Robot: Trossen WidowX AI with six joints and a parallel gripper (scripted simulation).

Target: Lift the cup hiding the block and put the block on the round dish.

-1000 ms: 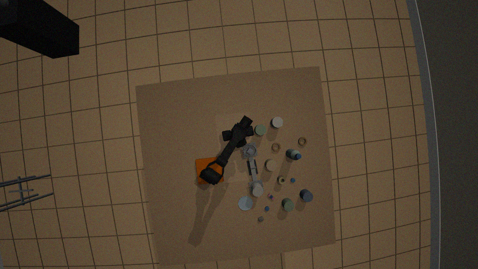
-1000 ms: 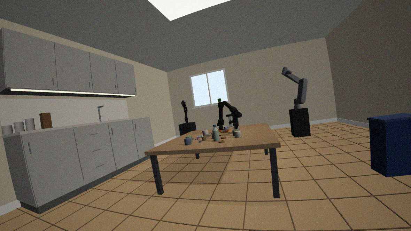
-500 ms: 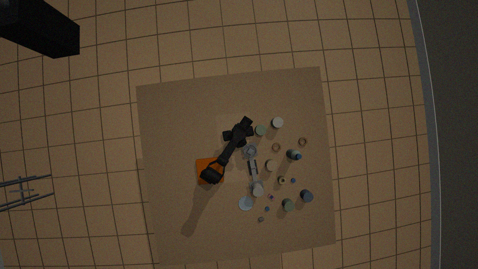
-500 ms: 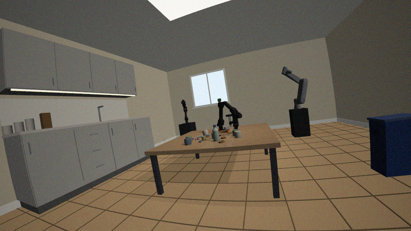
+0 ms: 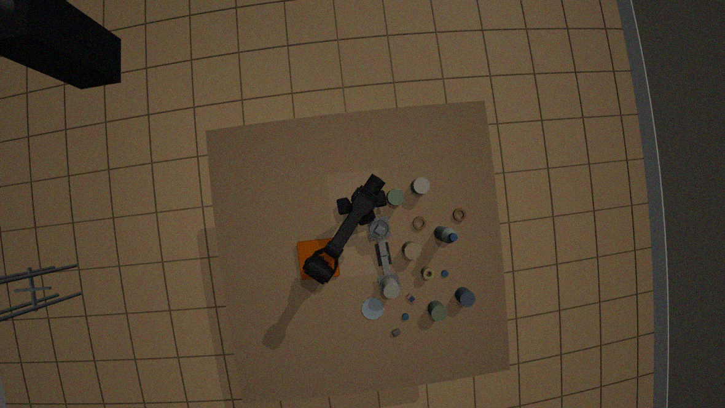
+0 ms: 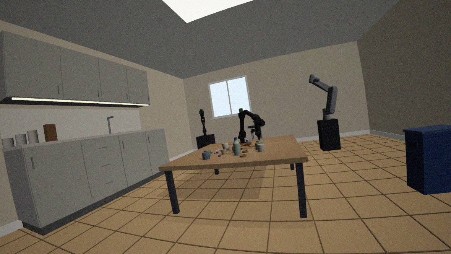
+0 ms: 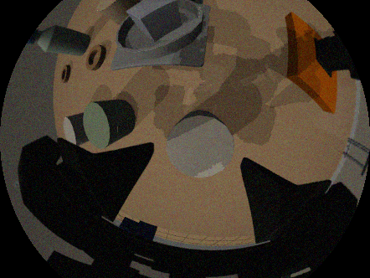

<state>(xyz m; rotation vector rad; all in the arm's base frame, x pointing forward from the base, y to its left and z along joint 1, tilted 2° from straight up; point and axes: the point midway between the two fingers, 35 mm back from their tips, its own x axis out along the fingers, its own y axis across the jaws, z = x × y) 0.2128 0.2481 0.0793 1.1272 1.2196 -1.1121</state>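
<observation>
The grey block lies 12 cm to the right of my gripper tip, 6 cm ahead of it and 1 cm above it. Also, from my gripper tip: grey balance (24 cm to the right, 8 cm ahead, 4 cm below); then round light-blue dish (48 cm to the right, 7 cm below, 1 cm ahead); then tan cylinder (23 cm to the right, 18 cm ahead, 4 cm below).
</observation>
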